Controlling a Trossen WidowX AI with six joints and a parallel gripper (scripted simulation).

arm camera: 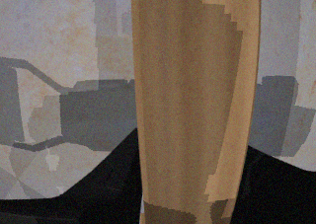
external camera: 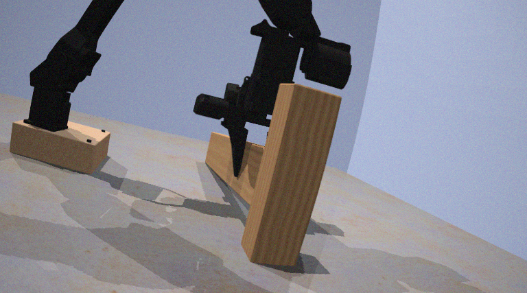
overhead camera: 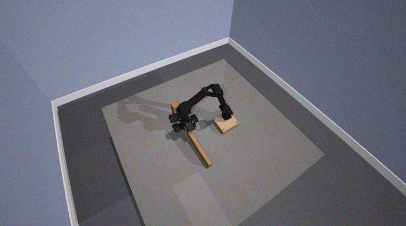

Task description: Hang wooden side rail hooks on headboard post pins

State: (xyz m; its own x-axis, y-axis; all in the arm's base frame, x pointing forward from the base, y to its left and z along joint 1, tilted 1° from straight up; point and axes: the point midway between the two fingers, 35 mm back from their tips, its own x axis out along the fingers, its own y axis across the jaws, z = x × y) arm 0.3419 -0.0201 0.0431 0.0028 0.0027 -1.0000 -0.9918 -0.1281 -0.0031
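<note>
The headboard post is 2 cm ahead of my gripper tip, 15 cm to the right of it and 4 cm above it.
</note>
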